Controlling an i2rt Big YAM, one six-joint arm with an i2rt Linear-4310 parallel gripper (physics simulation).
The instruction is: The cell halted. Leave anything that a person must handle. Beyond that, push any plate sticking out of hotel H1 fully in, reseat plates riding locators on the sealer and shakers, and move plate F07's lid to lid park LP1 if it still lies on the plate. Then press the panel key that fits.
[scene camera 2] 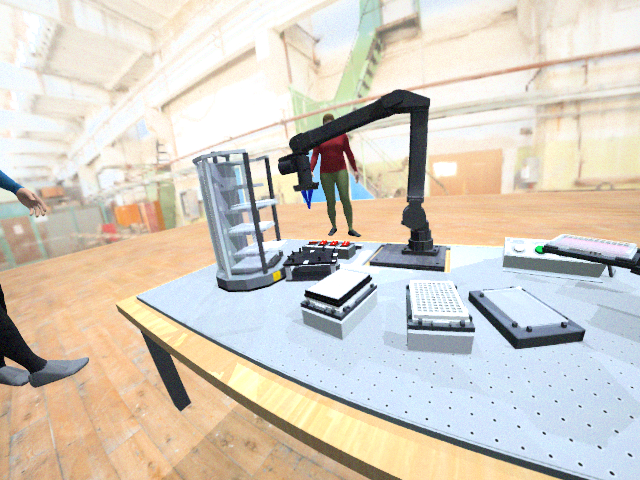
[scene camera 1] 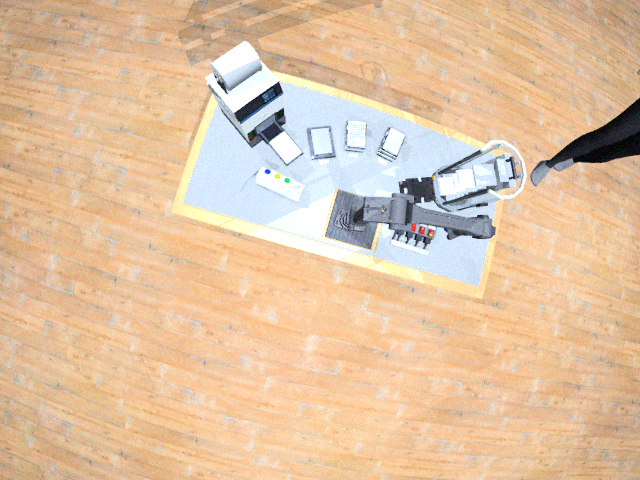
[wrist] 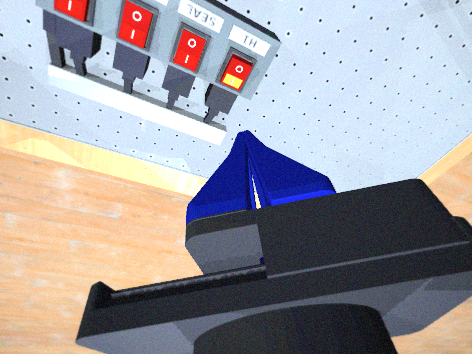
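Pixels of known places: gripper, fingertip midpoint: (scene camera 2: 309, 209) (wrist: 244, 139); arm's base, link origin: (scene camera 2: 420, 251) (scene camera 1: 347, 221).
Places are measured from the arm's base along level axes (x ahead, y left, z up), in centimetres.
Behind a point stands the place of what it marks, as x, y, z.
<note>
My gripper (scene camera 2: 309, 206) @(8.8, -40.4, 17.6) (wrist: 244, 139) @(8.8, -40.4, 17.6) is shut and empty above the table, near the switch box (wrist: 165, 35) @(7.8, -34.0, 2.9). The H1 switch (wrist: 237, 71) @(8.2, -41.3, 4.0) shows a yellow lit half; the SEAL switch (wrist: 191, 49) @(8.0, -36.5, 3.8) is red. The hotel (scene camera 2: 254, 206) @(39.2, -36.5, 23.2) holds plates on several levels; how far they stick out is unclear. A plate (scene camera 1: 285, 146) @(21.1, 38.5, 11.4) (scene camera 2: 591, 245) @(22.8, 37.8, 11.4) lies on the sealer's tray. One block carries a white-topped plate (scene camera 1: 392, 140) @(43.9, -7.8, 7.1) (scene camera 2: 338, 285) @(45.5, -7.9, 7.1) on a black layer, the other a white well plate (scene camera 1: 355, 135) @(40.1, 10.0, 5.6) (scene camera 2: 439, 299) @(42.0, 10.5, 5.6). Their seating is unclear. The key panel (scene camera 1: 279, 183) @(5.1, 35.9, 6.9) (scene camera 2: 553, 263) @(9.5, 36.1, 2.4) has coloured keys.
The sealer (scene camera 1: 248, 98) @(27.8, 55.2, 31.9) stands at the table's far left in the first scene view. A dark frame (scene camera 1: 334, 156) @(28.1, 16.1, 0.7) (scene camera 2: 550, 338) @(40.3, 28.1, 0.4) holds a pale sheet. A black nest (scene camera 1: 416, 188) @(26.1, -26.9, 4.9) (scene camera 2: 312, 256) @(26.5, -28.2, 4.9) sits beside the hotel. A person (scene camera 2: 333, 155) stands behind the table; another's legs (scene camera 1: 594, 144) show near the hotel end.
</note>
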